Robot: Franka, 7 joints.
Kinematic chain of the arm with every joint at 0, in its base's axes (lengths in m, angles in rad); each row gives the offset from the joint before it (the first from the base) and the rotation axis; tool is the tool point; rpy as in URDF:
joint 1: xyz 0 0 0.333 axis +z
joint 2: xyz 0 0 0 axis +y
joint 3: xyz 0 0 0.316 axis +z
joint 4: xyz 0.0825 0 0 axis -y
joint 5: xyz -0.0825 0 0.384 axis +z
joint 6: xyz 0 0 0 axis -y
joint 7: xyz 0.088 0 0 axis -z
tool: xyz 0 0 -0.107 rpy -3.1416 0 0
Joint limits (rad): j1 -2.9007..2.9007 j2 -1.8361..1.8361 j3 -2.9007..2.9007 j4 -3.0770..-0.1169 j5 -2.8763..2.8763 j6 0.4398..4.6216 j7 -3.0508..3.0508
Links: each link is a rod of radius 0.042 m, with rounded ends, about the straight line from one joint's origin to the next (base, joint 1, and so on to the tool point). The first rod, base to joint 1, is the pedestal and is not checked.
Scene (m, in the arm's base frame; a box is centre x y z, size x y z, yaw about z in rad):
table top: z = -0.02
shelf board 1: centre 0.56 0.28 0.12 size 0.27 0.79 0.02 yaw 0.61
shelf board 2: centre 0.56 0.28 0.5 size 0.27 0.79 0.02 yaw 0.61
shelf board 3: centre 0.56 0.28 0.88 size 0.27 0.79 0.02 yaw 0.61
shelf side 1: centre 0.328 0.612 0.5 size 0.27 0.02 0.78 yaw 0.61
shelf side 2: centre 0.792 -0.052 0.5 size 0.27 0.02 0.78 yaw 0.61
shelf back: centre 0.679 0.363 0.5 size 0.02 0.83 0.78 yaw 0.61
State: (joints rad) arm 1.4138 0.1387 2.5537 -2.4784 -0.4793 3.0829 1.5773
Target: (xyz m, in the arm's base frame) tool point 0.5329 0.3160 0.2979
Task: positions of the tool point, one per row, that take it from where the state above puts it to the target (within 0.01 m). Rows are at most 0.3 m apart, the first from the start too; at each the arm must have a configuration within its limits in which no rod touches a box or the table.
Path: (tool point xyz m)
1: -0.4467 -0.1905 0.3340
2: -0.4533 0.0450 0.2758
3: -0.3449 0.2451 0.2445
4: -0.1621 0.3591 0.2385
5: 0.0372 0.3673 0.2517
6: 0.1989 0.2834 0.2747
7: 0.2882 0.1450 0.2979
8: 0.3443 0.2034 0.3039
9: 0.4025 0.2561 0.3051
10: 0.4648 0.2960 0.3038
11: 0.5329 0.3160 0.2979

